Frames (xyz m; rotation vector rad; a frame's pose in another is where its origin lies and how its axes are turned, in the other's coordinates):
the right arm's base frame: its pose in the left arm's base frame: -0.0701 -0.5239 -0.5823 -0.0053 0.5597 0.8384
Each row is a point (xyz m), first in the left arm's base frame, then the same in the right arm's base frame.
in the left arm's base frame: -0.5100 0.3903 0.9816
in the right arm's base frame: -0.3305 1.2592 1.3343
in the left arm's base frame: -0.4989 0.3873 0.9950
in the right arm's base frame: -0.3330 1.2521 1.3503
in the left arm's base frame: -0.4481 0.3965 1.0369
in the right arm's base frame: -0.3192 1.2314 1.4119
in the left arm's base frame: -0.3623 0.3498 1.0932
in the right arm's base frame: -0.3327 1.1512 1.4900
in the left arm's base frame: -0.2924 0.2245 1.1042
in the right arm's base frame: -0.3886 1.0194 1.5046
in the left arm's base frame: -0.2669 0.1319 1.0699
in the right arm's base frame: -0.4238 0.9314 1.4667
